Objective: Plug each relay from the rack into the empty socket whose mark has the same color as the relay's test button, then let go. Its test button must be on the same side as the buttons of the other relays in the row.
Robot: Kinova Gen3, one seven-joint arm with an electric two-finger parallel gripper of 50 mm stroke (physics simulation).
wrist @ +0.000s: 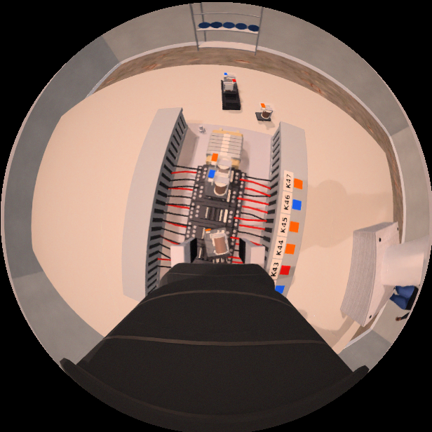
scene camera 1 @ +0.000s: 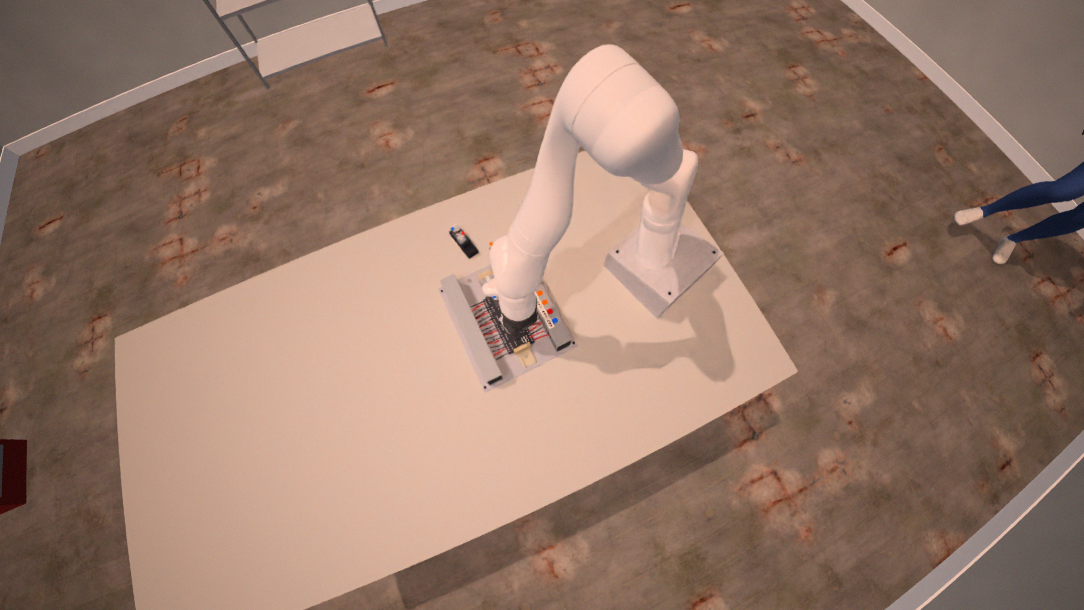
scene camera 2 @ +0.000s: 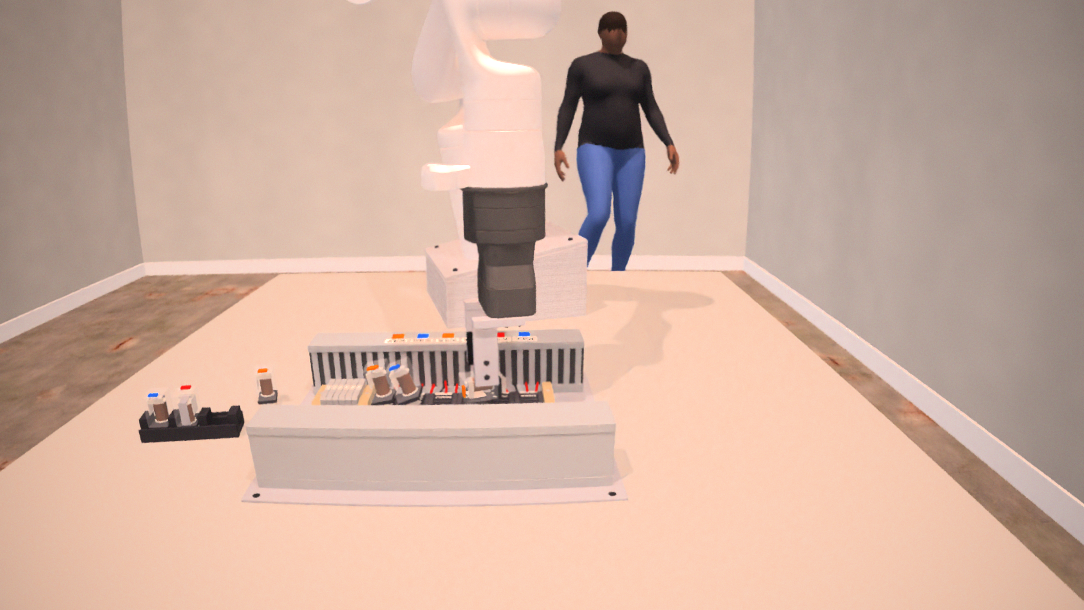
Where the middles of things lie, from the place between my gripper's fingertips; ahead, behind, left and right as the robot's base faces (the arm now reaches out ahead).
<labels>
My gripper is now 30 cm to the left of the black rack (scene camera 2: 227, 424), 6 cm short of it and 4 cm above it.
</labels>
